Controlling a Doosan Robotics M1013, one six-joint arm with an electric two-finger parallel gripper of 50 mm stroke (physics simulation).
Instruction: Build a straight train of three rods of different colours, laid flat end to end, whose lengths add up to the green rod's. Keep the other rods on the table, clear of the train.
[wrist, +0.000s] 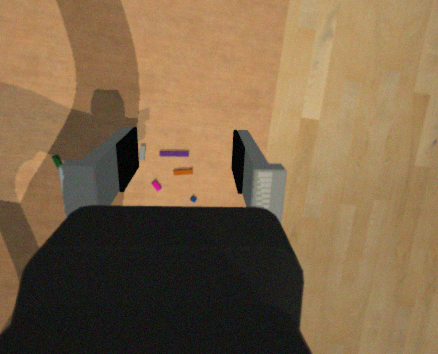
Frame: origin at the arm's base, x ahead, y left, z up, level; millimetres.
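Where they show: gripper, fingertip midpoint: (185, 148).
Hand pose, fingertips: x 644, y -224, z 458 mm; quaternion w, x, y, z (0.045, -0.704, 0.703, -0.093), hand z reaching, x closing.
After its pixels a point has its place.
My gripper (185, 148) @(y -224, x 644, z 458 mm) is open and empty, high above the table. A purple rod (174, 153) @(y -208, x 600, z -25 mm) lies flat, seen between the fingers. A shorter orange rod (183, 171) @(y -227, x 562, z -25 mm) lies below it in the view, apart from it and nearly parallel. A short magenta rod (156, 185) @(y -171, x 533, z -25 mm) lies at a slant to the lower left of the orange one. A small blue piece (193, 198) @(y -248, x 505, z -25 mm) lies near the gripper body's edge. A light grey rod (143, 152) @(y -146, x 601, z -25 mm) lies upright in the view beside the left finger. The green rod (57, 161) @(y 21, x 581, z -25 mm) shows at the far left, partly hidden by the left finger.
The brown wooden table top (210, 60) @(y -281, x 788, z -35 mm) fills the left and middle of the view. Its edge runs down right of the middle, with the pale plank floor (360, 150) beyond. Shadows of the arm fall across the left part. The dark gripper body hides the lower middle.
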